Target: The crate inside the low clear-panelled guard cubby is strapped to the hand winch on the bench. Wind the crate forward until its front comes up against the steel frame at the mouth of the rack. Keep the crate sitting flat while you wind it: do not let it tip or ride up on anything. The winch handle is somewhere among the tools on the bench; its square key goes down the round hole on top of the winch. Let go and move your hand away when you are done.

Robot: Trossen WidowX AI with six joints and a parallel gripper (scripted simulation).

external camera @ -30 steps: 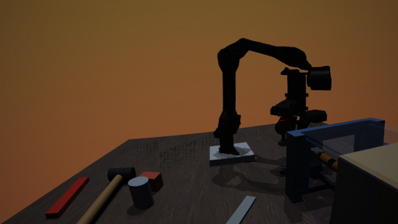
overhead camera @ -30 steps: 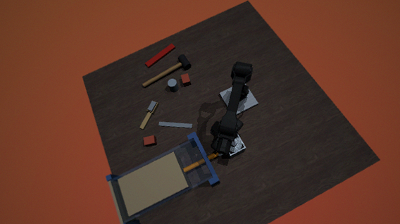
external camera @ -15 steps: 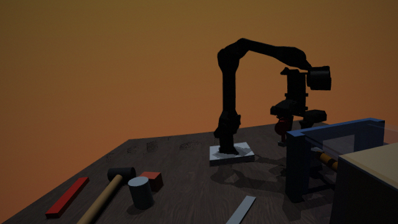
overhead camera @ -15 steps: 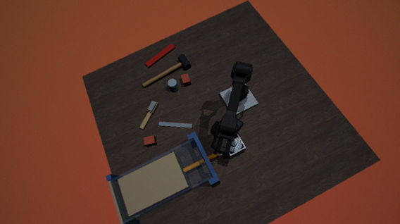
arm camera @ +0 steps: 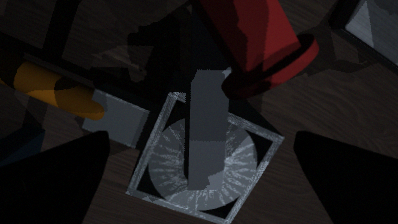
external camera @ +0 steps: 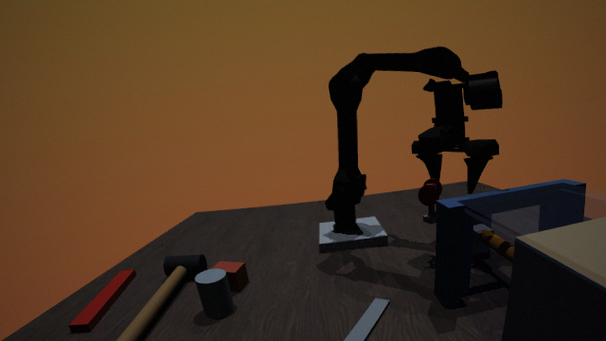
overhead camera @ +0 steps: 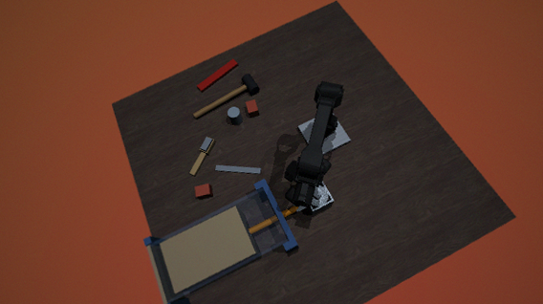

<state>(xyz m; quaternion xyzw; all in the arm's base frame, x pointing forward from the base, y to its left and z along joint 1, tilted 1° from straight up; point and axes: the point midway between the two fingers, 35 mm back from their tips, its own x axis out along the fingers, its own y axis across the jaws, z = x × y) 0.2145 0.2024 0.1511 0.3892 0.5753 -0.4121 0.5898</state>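
Right now the red knob is 60 mm to the right of my gripper tip, 10 mm below it and 10 mm ahead of it. The rest, counted from my gripper tip: blue steel frame: 140 mm ahead, 30 mm to the left, 30 mm below; then winch: 110 mm below, 40 mm behind, 30 mm to the left; then winch handle: 40 mm below, 20 mm to the right.
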